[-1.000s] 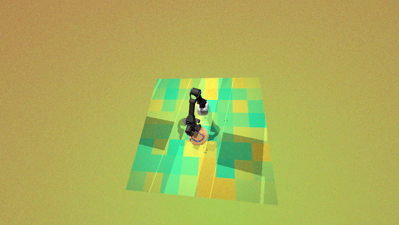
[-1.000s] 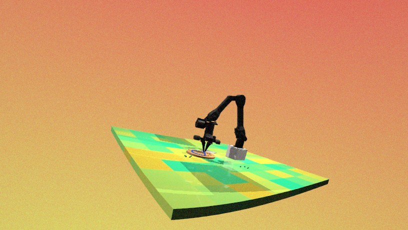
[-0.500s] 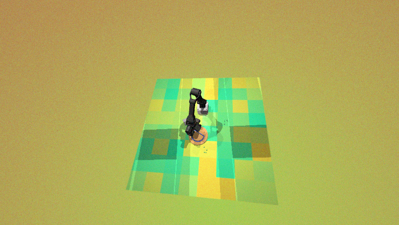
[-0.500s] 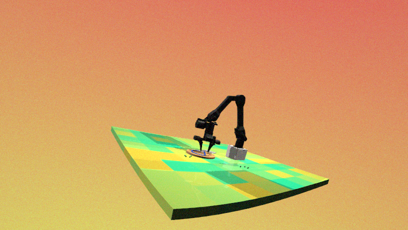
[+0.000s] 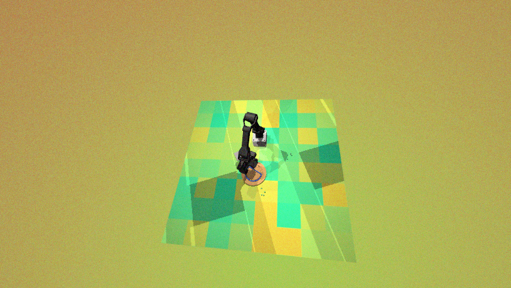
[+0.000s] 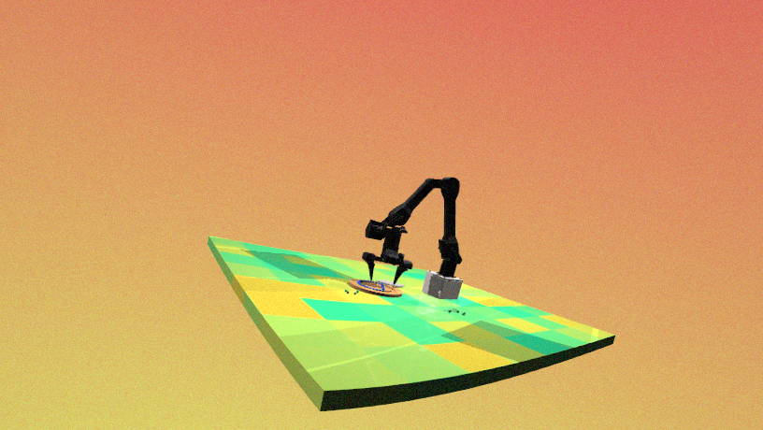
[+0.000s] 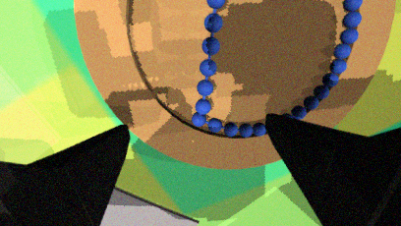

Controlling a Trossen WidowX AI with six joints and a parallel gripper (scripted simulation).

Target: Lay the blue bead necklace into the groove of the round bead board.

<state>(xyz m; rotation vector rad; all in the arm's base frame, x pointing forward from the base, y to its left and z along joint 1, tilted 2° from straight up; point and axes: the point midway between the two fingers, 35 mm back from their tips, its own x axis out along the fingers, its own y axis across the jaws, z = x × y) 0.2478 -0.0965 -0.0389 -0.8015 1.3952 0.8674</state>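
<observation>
My gripper tip is 60 mm short of the round bead board, 30 mm to the right of it and 10 mm above it. Round my gripper tip: flat grey piece 120 mm behind, 80 mm to the right, 20 mm below.
</observation>
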